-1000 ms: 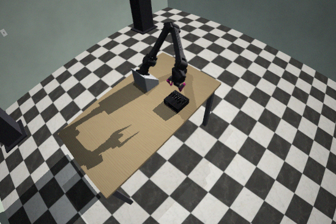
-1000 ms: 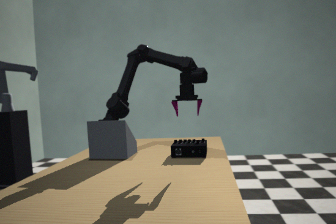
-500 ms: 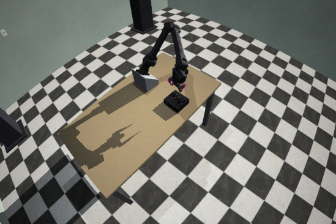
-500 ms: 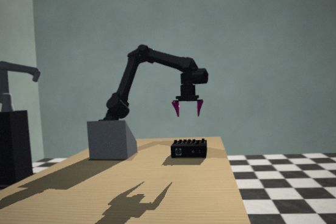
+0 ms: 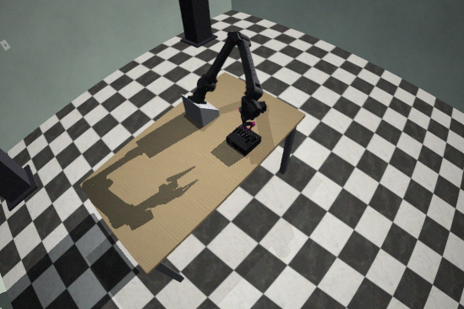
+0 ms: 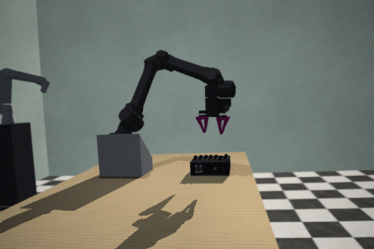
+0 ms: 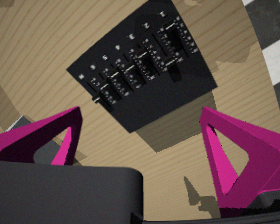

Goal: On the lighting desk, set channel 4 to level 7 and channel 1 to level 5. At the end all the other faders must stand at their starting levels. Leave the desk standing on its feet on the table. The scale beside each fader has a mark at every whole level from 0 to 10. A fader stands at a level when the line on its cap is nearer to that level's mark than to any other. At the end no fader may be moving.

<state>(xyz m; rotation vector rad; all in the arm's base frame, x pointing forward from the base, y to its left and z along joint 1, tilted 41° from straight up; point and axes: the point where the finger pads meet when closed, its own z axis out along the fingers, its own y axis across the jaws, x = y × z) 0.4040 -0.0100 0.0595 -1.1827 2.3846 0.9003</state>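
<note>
Right now the channel 1 fader cap is 5 cm ahead of my hand, 2 cm to the left of it and 11 cm below it. From my hand the other things lie so: channel 4 fader cap (1 cm behind, 1 cm to the left, 11 cm below); channel 2 fader cap (3 cm ahead, 1 cm to the right, 11 cm below); channel 3 fader cap (1 cm ahead, 1 cm to the left, 11 cm below).
</note>
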